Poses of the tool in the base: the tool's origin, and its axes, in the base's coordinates. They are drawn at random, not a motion.
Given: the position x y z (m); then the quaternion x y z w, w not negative.
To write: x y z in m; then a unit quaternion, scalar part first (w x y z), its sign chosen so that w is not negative. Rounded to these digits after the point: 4 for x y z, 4 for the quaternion.
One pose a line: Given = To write
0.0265, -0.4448, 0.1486, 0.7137, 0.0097, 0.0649, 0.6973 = 0.0265, -0.4448, 0.1486, 0.6973, 0.7137, 0.0097, 0.0649
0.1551, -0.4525, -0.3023, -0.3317, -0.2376, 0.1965, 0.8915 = 0.1551, -0.4525, -0.3023, 0.8915, -0.3317, -0.2376, 0.1965
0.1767, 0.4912, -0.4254, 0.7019, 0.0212, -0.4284, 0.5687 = 0.1767, 0.4912, -0.4254, 0.5687, 0.7019, 0.0212, -0.4284
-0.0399, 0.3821, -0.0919, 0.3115, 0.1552, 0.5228, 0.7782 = -0.0399, 0.3821, -0.0919, 0.7782, 0.3115, 0.1552, 0.5228
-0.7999, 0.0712, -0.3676, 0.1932, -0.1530, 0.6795, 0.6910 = -0.7999, 0.0712, -0.3676, 0.6910, 0.1932, -0.1530, 0.6795
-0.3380, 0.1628, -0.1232, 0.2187, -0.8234, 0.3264, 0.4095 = -0.3380, 0.1628, -0.1232, 0.4095, 0.2187, -0.8234, 0.3264
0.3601, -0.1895, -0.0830, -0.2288, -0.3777, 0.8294, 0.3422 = 0.3601, -0.1895, -0.0830, 0.3422, -0.2288, -0.3777, 0.8294
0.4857, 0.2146, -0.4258, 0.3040, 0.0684, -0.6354, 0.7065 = 0.4857, 0.2146, -0.4258, 0.7065, 0.3040, 0.0684, -0.6354
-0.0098, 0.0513, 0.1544, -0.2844, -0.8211, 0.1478, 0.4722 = -0.0098, 0.0513, 0.1544, 0.4722, -0.2844, -0.8211, 0.1478
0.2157, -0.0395, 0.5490, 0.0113, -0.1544, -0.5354, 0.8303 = 0.2157, -0.0395, 0.5490, 0.8303, 0.0113, -0.1544, -0.5354
